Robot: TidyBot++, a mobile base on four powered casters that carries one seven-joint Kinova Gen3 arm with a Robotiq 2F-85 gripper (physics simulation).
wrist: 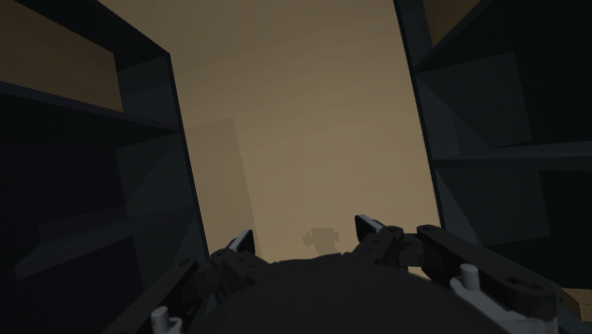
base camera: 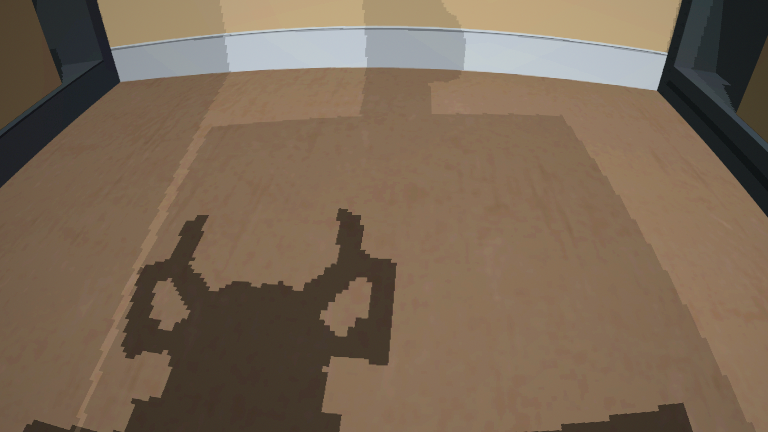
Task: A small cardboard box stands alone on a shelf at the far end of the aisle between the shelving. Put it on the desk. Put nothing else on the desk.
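Frame: origin at the arm's base, x left, y back, z up, level; centimetres.
Seen in the pictures: gripper, fingertip midpoint: point(wrist: 305, 234).
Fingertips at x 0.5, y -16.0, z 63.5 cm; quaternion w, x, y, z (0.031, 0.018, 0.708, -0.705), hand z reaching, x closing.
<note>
A point is followed by its place in that frame.
My gripper point(wrist: 305, 234) {x 0.5, y -16.0, z 63.5 cm} is open and empty, its two fingers apart at the bottom of the wrist view, pointing toward the tan end wall between two shelving units. No small cardboard box standing alone on a shelf can be made out in either view. The desk does not show in either view. In the base view the gripper itself does not show; its shadow, with two spread fingers, lies on the brown floor.
Dark shelving stands on the left point(base camera: 59, 120) {x 63.7, y -83.0, z -37.4 cm} point(wrist: 187, 175) {x 61.9, y -102.7, z 76.9 cm} and right point(base camera: 714, 139) {x -62.5, y -66.6, z -37.7 cm} point(wrist: 422, 120) {x -65.2, y -89.1, z 79.3 cm}. Brown surfaces, possibly boxes, show in the upper left and upper right bays. Part of a brown box point(wrist: 573, 304) {x -67.3, y -47.7, z 16.6 cm} shows at the lower right. A pale baseboard point(base camera: 295, 51) {x 14.3, y -100.7, z -35.7 cm} crosses the aisle's end.
</note>
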